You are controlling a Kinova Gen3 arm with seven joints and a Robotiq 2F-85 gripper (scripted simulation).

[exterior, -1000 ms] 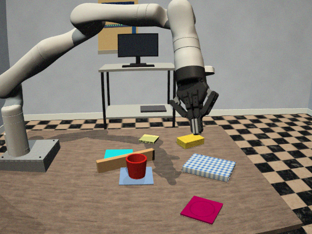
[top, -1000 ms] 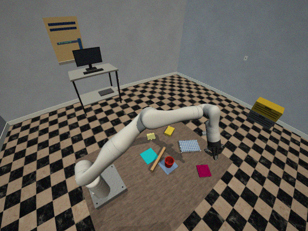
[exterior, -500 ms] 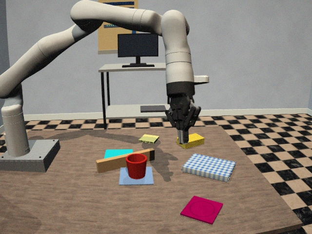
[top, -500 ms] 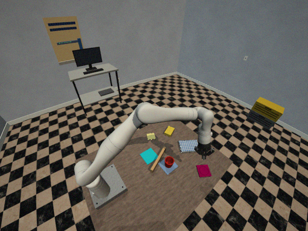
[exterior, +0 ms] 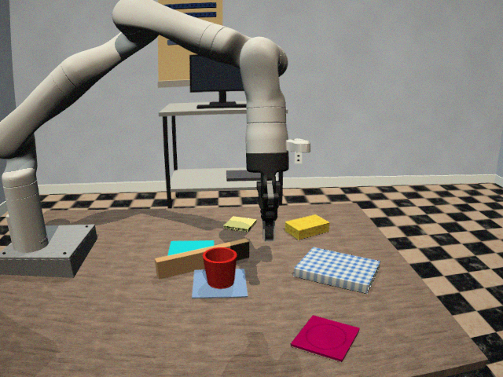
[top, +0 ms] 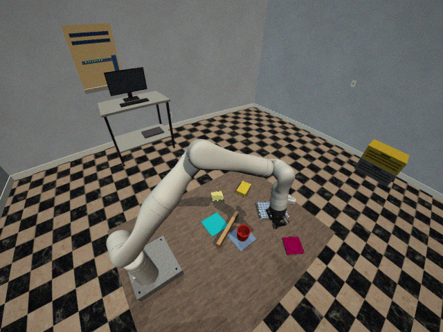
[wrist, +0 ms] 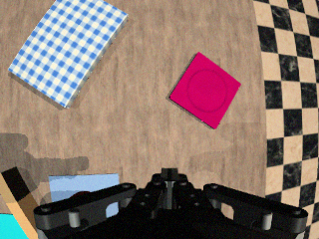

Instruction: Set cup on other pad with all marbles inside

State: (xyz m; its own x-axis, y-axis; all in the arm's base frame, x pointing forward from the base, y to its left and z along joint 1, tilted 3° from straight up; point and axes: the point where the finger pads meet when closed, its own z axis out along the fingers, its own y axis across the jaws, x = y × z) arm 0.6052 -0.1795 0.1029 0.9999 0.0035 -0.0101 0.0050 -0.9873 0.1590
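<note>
The red cup is 10 cm behind my hand, 11 cm to the left of it and 16 cm below it. From my hand the other things lie so: tan wooden rail: 14 cm behind, 18 cm to the left, 17 cm below; then yellow block: 14 cm ahead, 38 cm to the left, 16 cm below.
</note>
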